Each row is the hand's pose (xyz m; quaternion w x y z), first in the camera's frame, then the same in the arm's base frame.
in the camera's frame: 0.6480 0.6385 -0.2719 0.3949 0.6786 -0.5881 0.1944
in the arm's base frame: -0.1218 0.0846 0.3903 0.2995 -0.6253 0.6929 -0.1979
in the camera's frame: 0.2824 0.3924 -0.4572 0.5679 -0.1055 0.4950 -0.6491
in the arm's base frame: -0.0879 0.2232 -0.0659 0.7274 0.4701 0.4101 -0.2858
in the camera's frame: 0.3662 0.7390 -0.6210 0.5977 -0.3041 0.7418 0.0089
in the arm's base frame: -0.0993 0.5054 0.2065 0.9347 0.0221 0.2669 0.2338
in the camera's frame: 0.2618 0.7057 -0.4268 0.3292 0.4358 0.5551 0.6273
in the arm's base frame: -0.2716 0.3838 0.1340 0.2789 0.1730 -0.0139 0.9445
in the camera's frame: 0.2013 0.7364 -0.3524 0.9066 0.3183 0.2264 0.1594
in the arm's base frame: -0.3703 0.3693 0.1206 0.6320 0.5827 -0.3129 0.4039
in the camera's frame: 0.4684 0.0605 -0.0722 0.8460 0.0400 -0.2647 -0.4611
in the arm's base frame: -0.0767 -0.3167 -0.1028 0.5106 0.6486 -0.3729 -0.4236
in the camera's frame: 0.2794 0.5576 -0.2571 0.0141 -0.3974 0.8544 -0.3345
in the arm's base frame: -0.3025 0.1694 0.0698 0.6033 -0.1665 0.7792 -0.0346
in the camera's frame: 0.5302 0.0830 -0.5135 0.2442 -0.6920 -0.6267 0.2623
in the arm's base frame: 0.2405 -0.0029 -0.1015 0.2091 -0.5060 -0.7305 -0.4081
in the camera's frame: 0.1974 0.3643 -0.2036 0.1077 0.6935 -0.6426 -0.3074
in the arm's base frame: -0.2911 0.0534 -0.1129 0.5307 -0.7359 0.3655 0.2078
